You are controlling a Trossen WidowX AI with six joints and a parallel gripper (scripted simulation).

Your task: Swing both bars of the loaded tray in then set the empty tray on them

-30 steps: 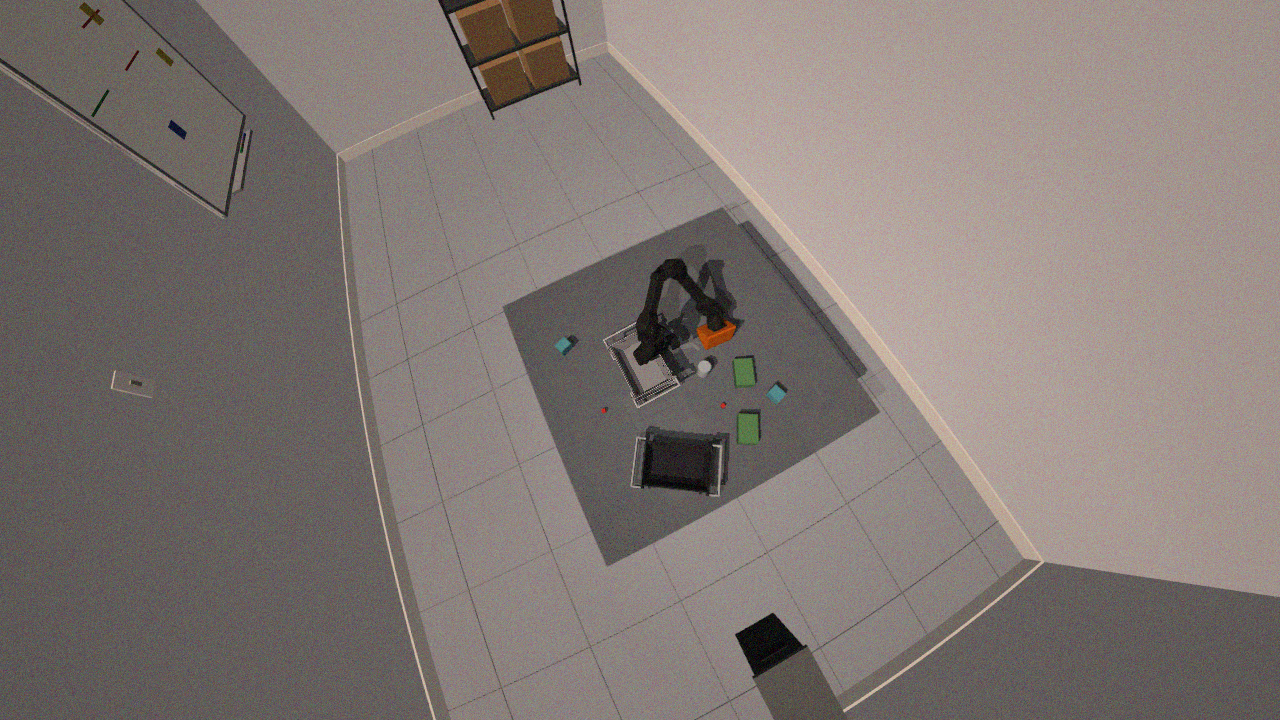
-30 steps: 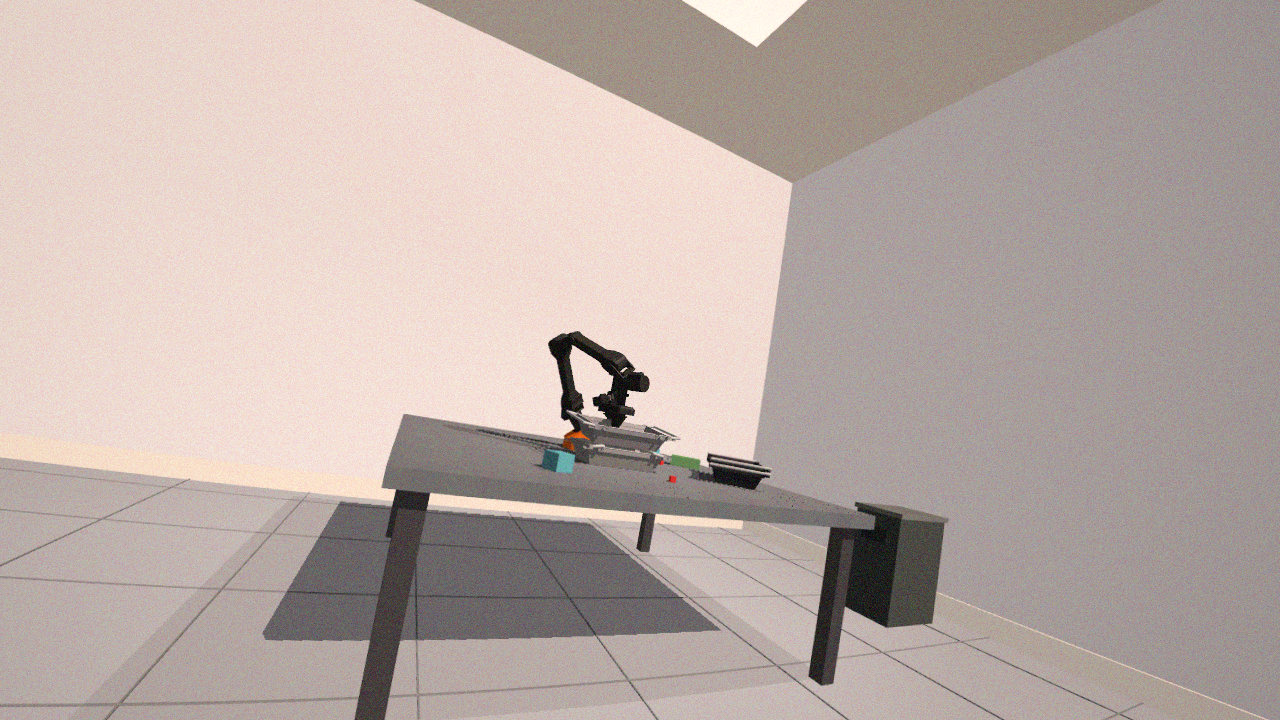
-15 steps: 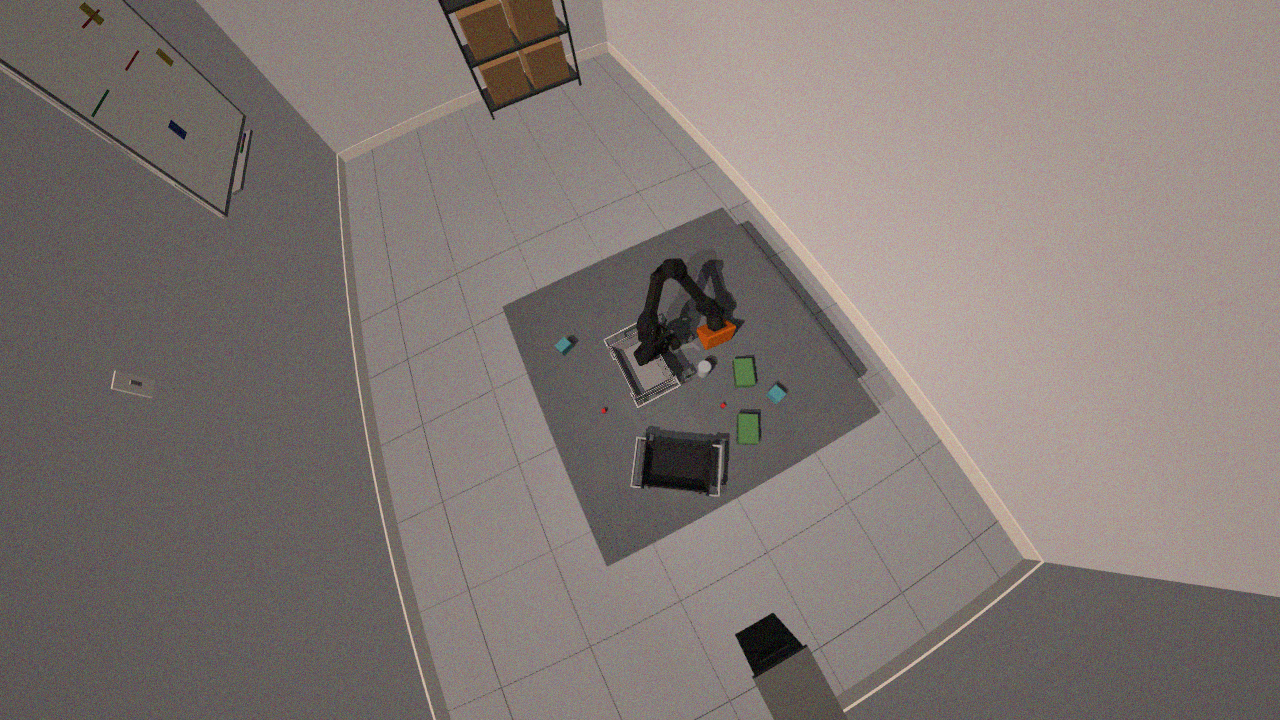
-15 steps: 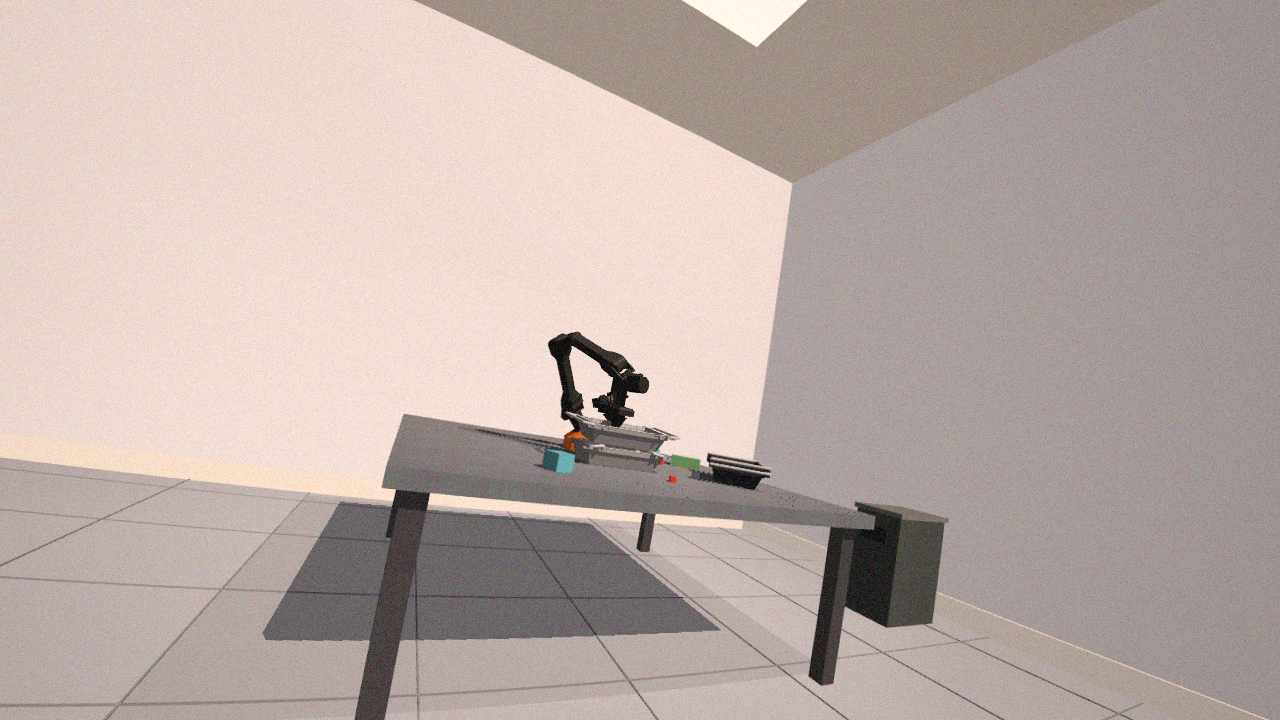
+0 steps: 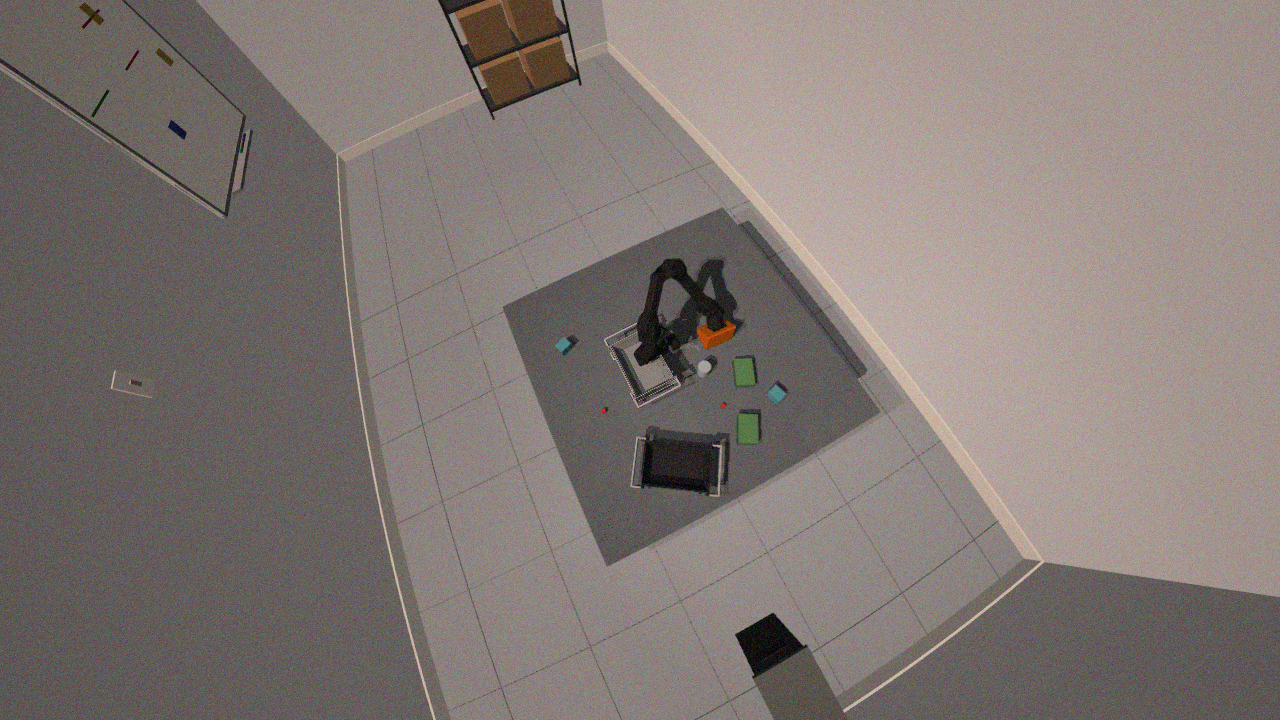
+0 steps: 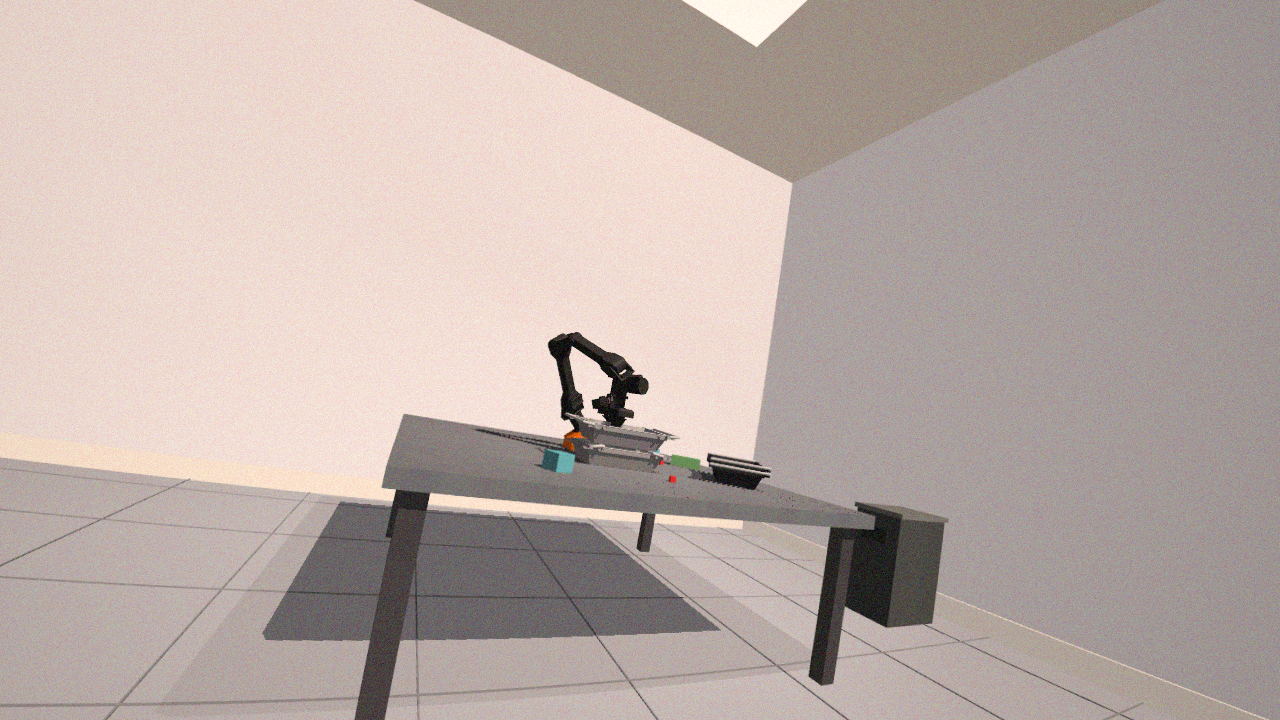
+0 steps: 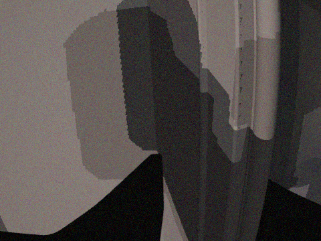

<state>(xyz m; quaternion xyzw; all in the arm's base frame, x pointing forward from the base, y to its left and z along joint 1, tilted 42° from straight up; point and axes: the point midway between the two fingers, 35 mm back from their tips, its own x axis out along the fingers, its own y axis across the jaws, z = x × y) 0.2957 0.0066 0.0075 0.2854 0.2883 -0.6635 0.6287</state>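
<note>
The grey tray is 70 mm ahead of my gripper tip and 30 mm above it.
</note>
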